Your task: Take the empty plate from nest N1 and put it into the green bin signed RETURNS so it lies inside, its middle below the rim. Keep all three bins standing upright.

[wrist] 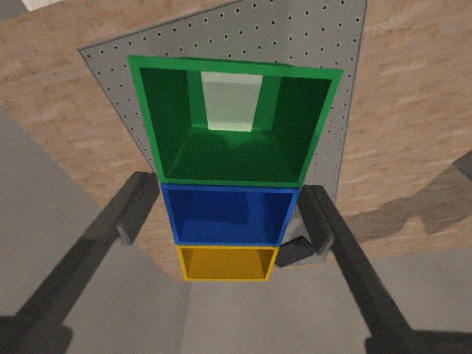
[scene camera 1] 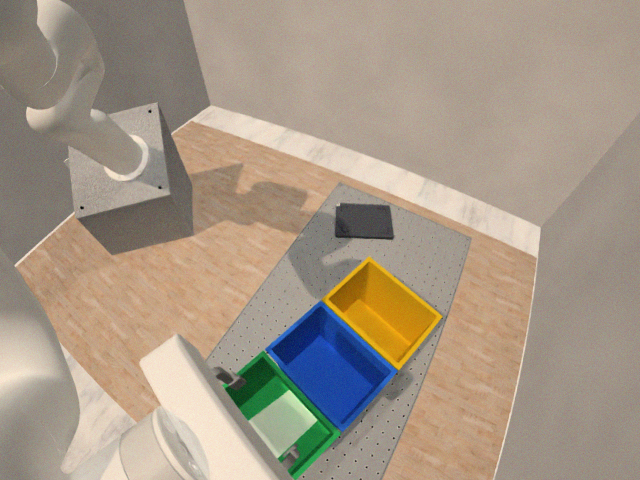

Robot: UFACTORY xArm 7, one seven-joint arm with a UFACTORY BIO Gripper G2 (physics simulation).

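Frame: origin at the arm's base, x ahead, y up, z right, level; metres.
Where they show: hand at its tool point: (wrist: pixel 229 210) (scene camera 1: pixel 262 416); arm's base at its link origin: (scene camera 1: pixel 127 158).
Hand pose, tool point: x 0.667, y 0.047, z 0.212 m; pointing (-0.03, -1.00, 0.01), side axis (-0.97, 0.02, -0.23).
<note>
Things, the pixels of their top centre, and the offset from my tool point. "spot": a spot on its surface instead. Level surfaces: height alone.
- blue bin at its top centre: (wrist: pixel 229 220) (scene camera 1: pixel 330 361) dx +0.020, dy -0.098, dz -0.126 m
- yellow bin at its top centre: (scene camera 1: pixel 383 308) (wrist: pixel 227 265) dx +0.046, dy -0.098, dz -0.256 m
- grey perforated board at its surface level: dy -0.278 m
- flat dark pad at a spot on its surface: (scene camera 1: pixel 364 221) (wrist: pixel 289 253) spot: dx -0.130, dy -0.266, dz -0.539 m
The pale plate (scene camera 1: pixel 283 421) (wrist: pixel 231 102) lies inside the green bin (scene camera 1: pixel 325 436) (wrist: pixel 165 64), apparently flat on its floor and below the rim. In the wrist view the bin's upper rim hides one end of it. Its wells cannot be made out. My gripper (scene camera 1: pixel 260 417) (wrist: pixel 228 182) is open and empty, above the green bin and apart from the plate. In scene camera 1 the gripper body covers part of the bin. The green bin, the blue bin (scene camera 1: pixel 310 325) (wrist: pixel 230 220) and the yellow bin (scene camera 1: pixel 377 289) (wrist: pixel 225 279) stand upright. The RETURNS sign cannot be read.
The three bins stand side by side in a row on a grey perforated board (scene camera 1: pixel 273 294) (wrist: pixel 310 30). A flat dark pad (scene camera 1: pixel 364 221) (wrist: pixel 296 251) lies on the board beyond the yellow bin. The arm's grey pedestal (scene camera 1: pixel 144 227) stands on the wooden surface at the left, near the walls.
</note>
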